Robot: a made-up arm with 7 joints.
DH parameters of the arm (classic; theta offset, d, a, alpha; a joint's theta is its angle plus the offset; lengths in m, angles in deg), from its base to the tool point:
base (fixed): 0 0 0 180
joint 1: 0 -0.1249 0.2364 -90
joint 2: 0 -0.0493 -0.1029 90
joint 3: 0 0.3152 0.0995 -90
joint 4: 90 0.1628 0.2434 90
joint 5: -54.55 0 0.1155 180
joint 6: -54.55 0.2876 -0.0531 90
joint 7: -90 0.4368 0.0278 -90
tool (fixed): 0 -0.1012 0 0
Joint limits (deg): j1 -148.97..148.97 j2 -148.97..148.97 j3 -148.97..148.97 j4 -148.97..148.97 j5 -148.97..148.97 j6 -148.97..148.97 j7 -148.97..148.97
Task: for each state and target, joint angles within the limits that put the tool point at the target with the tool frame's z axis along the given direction. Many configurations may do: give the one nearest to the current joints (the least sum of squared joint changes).
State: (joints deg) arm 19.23 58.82 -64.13 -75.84 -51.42 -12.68 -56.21
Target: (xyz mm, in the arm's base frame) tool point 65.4 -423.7 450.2 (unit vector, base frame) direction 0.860 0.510 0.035
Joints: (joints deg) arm 52.87 36.36 -64.99 -26.70 -60.59 -21.39 -59.69
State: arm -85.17 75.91 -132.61 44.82 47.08 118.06 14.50
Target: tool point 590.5 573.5 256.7 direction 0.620 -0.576 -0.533
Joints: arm -74.13 29.34 -109.23 58.46 38.51 108.54 30.33
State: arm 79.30 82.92 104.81 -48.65 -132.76 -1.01 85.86
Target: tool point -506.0 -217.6 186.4 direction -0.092 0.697 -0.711
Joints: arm 93.18 114.81 81.60 -81.26 -123.99 -3.65 115.44
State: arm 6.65 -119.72 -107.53 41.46 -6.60 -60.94 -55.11
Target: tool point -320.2 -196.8 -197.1 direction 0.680 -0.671 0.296
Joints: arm 17.09 -94.45 -80.06 57.71 -42.00 -24.00 -25.40
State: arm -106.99 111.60 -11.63 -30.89 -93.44 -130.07 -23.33
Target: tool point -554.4 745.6 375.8 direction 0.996 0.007 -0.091
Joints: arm -138.63 132.11 1.60 11.97 -92.08 -144.25 -34.48
